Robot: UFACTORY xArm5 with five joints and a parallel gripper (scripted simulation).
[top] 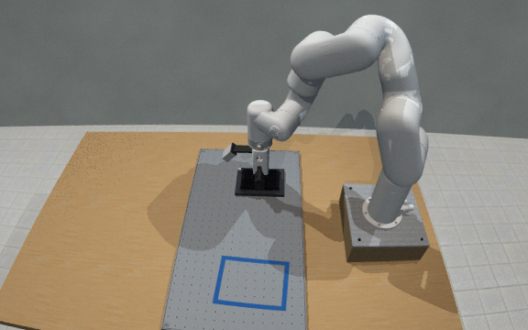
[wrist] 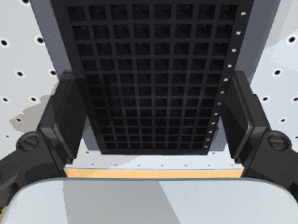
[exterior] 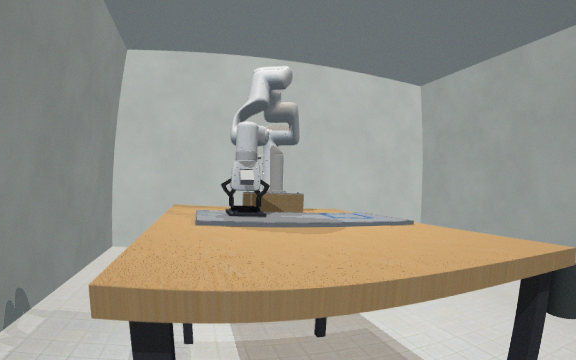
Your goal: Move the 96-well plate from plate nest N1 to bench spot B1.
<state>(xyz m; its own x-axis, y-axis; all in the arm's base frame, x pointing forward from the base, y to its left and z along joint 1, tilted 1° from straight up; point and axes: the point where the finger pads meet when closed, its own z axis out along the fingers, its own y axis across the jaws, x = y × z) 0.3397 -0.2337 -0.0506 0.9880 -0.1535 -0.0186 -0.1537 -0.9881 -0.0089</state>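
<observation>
The 96-well plate is 10 mm below my hand. From my hand the other things lie so: dark plate nest: 20 mm below.
</observation>
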